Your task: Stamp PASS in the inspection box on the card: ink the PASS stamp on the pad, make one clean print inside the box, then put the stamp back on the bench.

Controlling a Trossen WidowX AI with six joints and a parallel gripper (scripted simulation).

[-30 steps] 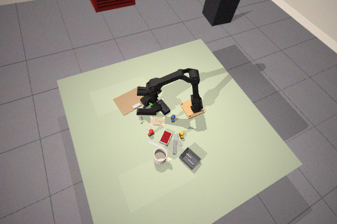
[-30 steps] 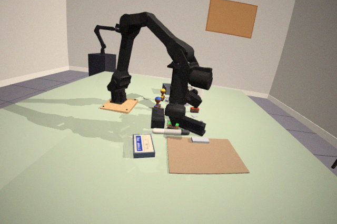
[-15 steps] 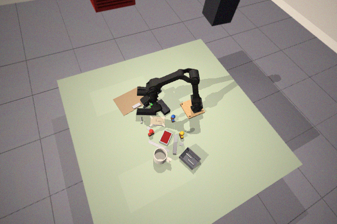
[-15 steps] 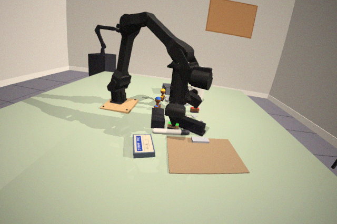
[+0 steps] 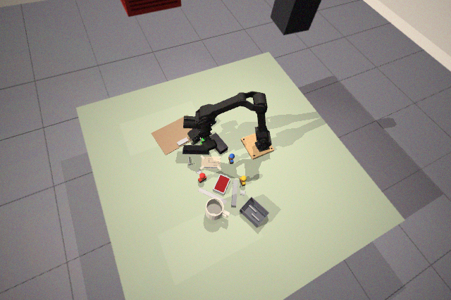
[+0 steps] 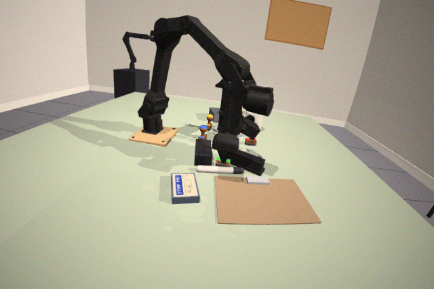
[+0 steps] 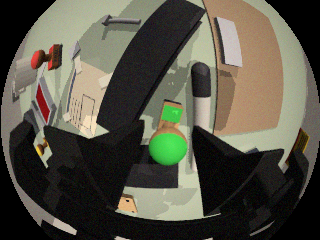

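Right now my gripper tip is 1 cm above the green-knobbed stamp. The rest, counted from my gripper tip: cream card: 12 cm to the left, 3 cm below; white marker: 3 cm to the right, 2 cm below, 2 cm ahead; long black block: 5 cm ahead, 3 cm to the left, 1 cm below.
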